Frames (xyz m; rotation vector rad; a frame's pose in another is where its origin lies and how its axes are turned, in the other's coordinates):
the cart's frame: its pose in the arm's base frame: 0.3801 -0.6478 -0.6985 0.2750 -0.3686 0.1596
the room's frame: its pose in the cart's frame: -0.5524 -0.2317 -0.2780 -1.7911 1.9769 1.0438
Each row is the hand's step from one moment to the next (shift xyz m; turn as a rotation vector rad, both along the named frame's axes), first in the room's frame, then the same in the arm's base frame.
Working: the room's frame: its pose in the arm's base frame: 0.0109 -0.8438 -1.2098 -1.8503 1.4234 0.8992

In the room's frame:
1: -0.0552 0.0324 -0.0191 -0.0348 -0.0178 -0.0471
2: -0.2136 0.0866 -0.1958 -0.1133 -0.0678 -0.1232
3: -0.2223 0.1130 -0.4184 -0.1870 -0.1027 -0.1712
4: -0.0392 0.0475 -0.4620 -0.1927 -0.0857 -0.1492
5: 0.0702 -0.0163 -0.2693 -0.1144 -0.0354 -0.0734
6: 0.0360 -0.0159 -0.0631 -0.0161 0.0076 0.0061
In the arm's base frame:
1: -0.0390 0.0075 0.0537 0.0175 -0.0153 0.0566
2: -0.0962 -0.0614 0.2801 0.0623 -0.0234 0.1679
3: -0.0925 -0.2428 0.4120 0.0894 -0.0146 0.2581
4: 0.0110 -0.3634 0.2916 0.0688 0.0026 0.2490
5: 0.0663 -0.2528 0.0970 0.0237 0.0105 0.1381
6: 0.0309 -0.0672 0.0076 -0.0112 0.0120 0.0092

